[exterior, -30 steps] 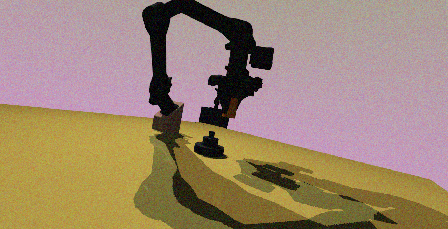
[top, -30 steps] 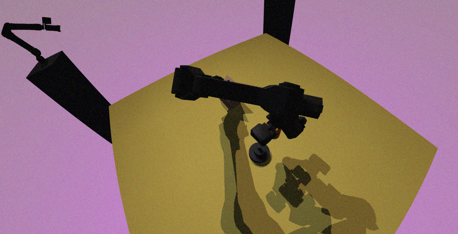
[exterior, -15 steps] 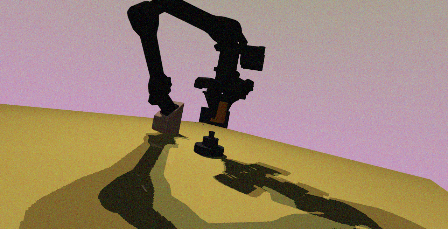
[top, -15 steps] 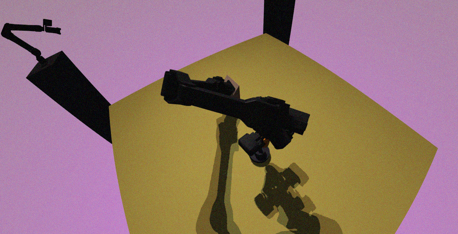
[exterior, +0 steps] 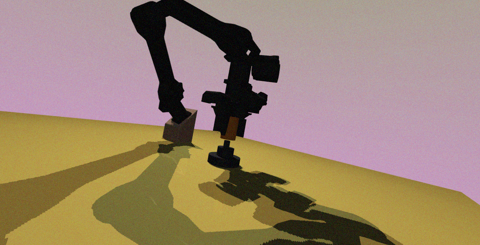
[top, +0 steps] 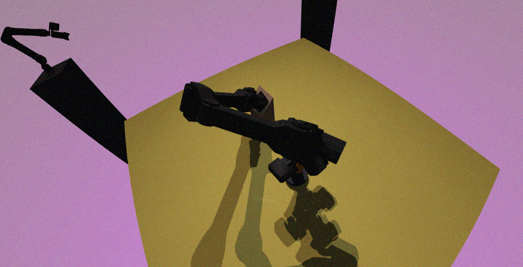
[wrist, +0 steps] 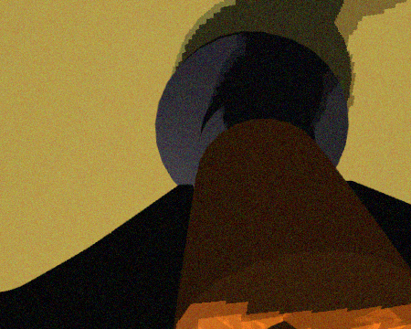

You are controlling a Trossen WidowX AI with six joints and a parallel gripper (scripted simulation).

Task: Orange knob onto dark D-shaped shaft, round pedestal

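Right now the dark pedestal is 40 mm below my gripper tip. Round my gripper tip: orange knob (20 mm above).
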